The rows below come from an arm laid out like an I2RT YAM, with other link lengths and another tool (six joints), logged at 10 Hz.
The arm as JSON. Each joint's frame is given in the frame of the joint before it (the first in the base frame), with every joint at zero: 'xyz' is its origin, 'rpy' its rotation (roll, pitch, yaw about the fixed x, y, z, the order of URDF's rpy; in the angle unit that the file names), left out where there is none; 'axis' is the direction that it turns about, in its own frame. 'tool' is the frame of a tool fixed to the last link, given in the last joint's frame.
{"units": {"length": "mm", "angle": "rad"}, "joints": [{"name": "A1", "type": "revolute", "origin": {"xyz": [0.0, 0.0, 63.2]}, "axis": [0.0, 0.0, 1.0]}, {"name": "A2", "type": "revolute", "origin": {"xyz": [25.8, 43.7, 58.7]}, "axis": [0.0, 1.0, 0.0]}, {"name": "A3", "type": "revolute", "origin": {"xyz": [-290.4, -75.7, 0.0]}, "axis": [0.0, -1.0, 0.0]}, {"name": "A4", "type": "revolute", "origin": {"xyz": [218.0, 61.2, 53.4]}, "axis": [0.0, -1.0, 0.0]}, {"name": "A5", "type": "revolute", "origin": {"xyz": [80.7, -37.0, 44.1]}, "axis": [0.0, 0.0, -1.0]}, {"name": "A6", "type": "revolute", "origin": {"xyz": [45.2, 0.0, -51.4]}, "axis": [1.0, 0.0, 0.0]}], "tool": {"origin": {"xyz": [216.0, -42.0, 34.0], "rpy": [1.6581, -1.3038, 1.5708]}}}
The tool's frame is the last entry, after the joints.
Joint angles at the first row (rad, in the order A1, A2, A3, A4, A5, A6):
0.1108, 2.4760, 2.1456, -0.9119, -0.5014, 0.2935
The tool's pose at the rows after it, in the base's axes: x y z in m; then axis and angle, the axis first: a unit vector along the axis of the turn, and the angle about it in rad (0 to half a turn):
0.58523 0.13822 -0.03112 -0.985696 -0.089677 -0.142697 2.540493
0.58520 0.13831 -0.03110 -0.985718 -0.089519 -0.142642 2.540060
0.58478 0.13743 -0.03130 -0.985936 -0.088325 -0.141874 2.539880
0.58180 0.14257 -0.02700 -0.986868 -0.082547 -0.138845 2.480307
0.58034 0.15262 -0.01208 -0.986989 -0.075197 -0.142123 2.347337
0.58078 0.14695 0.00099 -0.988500 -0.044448 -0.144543 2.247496
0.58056 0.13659 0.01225 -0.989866 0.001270 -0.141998 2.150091
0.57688 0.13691 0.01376 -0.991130 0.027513 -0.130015 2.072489
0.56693 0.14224 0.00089 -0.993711 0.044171 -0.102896 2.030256
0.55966 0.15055 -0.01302 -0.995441 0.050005 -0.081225 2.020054
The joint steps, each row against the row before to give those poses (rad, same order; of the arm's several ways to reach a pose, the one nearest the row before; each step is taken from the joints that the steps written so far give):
-0.0019, 0.0000, 0.0000, -0.0034, 0.0003, -0.0003
0.0000, 0.0000, 0.0000, -0.0001, -0.0003, 0.0004
-0.0015, 0.0000, 0.0000, -0.0019, -0.0004, 0.0003
-0.0172, 0.0004, 0.0000, -0.0061, -0.0626, 0.0035
-0.0400, 0.0007, 0.0000, 0.0004, -0.1408, 0.0000
-0.0489, 0.0000, 0.0001, -0.0012, -0.1037, 0.0312
-0.0526, 0.0042, -0.0008, -0.0003, -0.0984, 0.0538
-0.0260, 0.0202, -0.0001, -0.0023, -0.0775, 0.0275
-0.0053, 0.0355, 0.0000, -0.0206, -0.0408, 0.0004
0.0115, 0.0286, 0.0001, -0.0065, -0.0080, 0.0019

